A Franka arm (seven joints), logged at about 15 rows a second.
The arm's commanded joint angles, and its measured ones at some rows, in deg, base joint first. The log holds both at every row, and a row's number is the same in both.
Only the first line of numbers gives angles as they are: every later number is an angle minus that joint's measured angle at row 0.
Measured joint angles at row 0: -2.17, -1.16, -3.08, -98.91, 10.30, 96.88, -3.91
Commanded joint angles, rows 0 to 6: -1.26, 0.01, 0.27, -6.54, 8.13, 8.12, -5.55; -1.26, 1.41, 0.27, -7.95, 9.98, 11.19, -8.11; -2.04, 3.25, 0.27, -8.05, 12.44, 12.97, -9.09; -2.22, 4.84, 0.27, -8.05, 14.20, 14.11, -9.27; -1.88, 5.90, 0.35, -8.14, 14.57, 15.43, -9.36; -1.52, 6.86, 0.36, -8.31, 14.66, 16.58, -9.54; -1.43, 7.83, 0.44, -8.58, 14.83, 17.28, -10.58
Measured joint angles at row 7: -1.17, 6.46, -0.17, -7.95, 13.07, 14.96, -8.67
